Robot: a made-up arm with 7 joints.
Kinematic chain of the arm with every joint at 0, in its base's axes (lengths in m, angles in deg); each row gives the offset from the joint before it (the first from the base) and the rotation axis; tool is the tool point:
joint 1: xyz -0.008 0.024 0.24 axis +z
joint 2: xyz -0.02 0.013 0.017 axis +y
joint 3: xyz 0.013 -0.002 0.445 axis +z
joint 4: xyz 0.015 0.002 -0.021 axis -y
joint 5: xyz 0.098 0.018 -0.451 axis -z
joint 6: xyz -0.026 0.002 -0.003 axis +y
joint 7: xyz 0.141 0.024 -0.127 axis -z
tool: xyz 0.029 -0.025 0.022
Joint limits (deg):
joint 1: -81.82..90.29
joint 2: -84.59..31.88
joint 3: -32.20..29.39
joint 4: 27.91..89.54
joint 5: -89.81..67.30
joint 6: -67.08..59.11
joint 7: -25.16..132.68
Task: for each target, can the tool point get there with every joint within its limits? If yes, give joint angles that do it. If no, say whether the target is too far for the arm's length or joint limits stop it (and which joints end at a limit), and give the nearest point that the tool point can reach.
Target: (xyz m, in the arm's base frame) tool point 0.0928 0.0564 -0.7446
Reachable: no: joint limits stop it (at a limit: joint 2, joint 4, joint 6, joint 7) | nearest point 0.2314 0.1010 -0.0619 | short by 0.698 m
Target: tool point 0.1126 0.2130 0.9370
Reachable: yes | joints 24.45 -33.97 2.22 70.66 -33.51 -29.72 103.46
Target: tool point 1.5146 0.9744 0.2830
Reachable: no: too far | nearest point 0.7186 0.4775 0.3956 | short by 0.945 m
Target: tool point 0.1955 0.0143 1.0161
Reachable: yes | joints -11.17 -42.22 0.02 79.35 -64.81 46.35 31.28
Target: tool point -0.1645 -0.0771 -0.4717
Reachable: no: joint limits stop it (at a limit: joint 1, joint 2, joint 4, joint 6, joint 7) | nearest point -0.1053 -0.2203 -0.0475 | short by 0.452 m
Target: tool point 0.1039 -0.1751 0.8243
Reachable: yes | joints -45.94 -49.90 -4.34 54.15 40.74 21.72 64.65
